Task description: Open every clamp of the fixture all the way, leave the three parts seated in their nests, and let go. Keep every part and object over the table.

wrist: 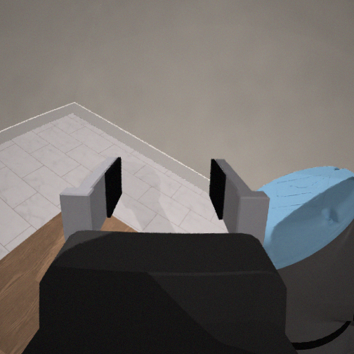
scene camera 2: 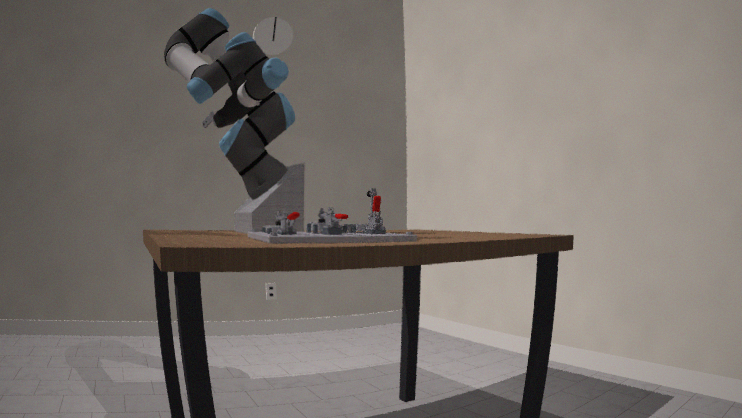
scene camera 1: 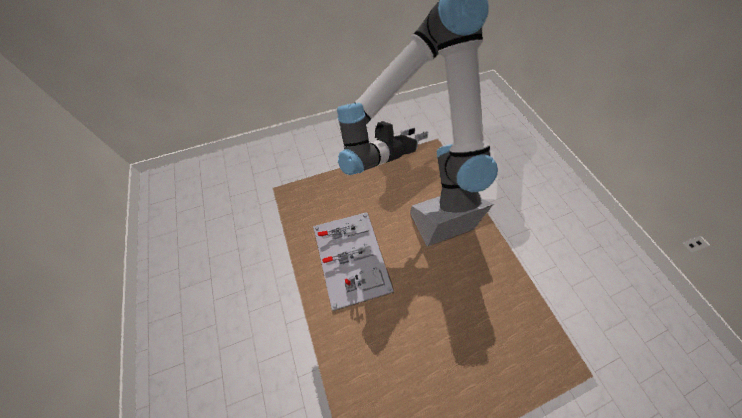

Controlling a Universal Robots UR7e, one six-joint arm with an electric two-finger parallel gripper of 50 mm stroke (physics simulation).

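Frame: origin at the arm's base, x ahead, y left, z up, level; metres.
Seen in the pictures: gripper, fingertip midpoint: (scene camera 2: 210, 123) (scene camera 1: 420, 132); arm's base, link origin: (scene camera 2: 269, 184) (scene camera 1: 460, 203).
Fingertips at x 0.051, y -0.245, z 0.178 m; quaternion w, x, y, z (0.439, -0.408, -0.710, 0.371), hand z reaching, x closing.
Note:
Pixels of each thing's top centre, then the offset from my fingertips to it.
- grey fixture plate, top centre: (scene camera 2: 327, 233) (scene camera 1: 351, 256) dx +0.391, dy +0.184, dz -0.318 m
- far clamp, top centre: (scene camera 2: 286, 210) (scene camera 1: 336, 228) dx +0.393, dy +0.071, dz -0.264 m
- middle clamp, top centre: (scene camera 2: 331, 207) (scene camera 1: 342, 253) dx +0.419, dy +0.178, dz -0.256 m
The grey fixture plate (scene camera 1: 337, 298) (scene camera 2: 342, 238) lies on the table with three red-handled clamps. The far clamp (scene camera 1: 340, 231) (scene camera 2: 285, 222) and middle clamp (scene camera 1: 345, 257) (scene camera 2: 329, 222) have handles lying outward and arms low. The near clamp (scene camera 1: 353, 282) (scene camera 2: 374, 220) stands tall, its red handle upright and its black-tipped arm raised. Small grey pieces show around the clamps, but the three parts and their seating are too small to tell. My gripper (scene camera 1: 416, 133) (scene camera 2: 208, 119) (wrist: 165, 176) is open and empty, high up and well away from the fixture. The fixture does not show in the wrist view.
The wooden table (scene camera 1: 467, 311) (scene camera 2: 363, 256) (wrist: 25, 272) carries the grey robot pedestal (scene camera 1: 446, 224) (scene camera 2: 290, 199), which stands beside the fixture on the robot's side. A blue arm joint (wrist: 305, 215) is close to the right finger in the wrist view. Walls surround the tiled floor.

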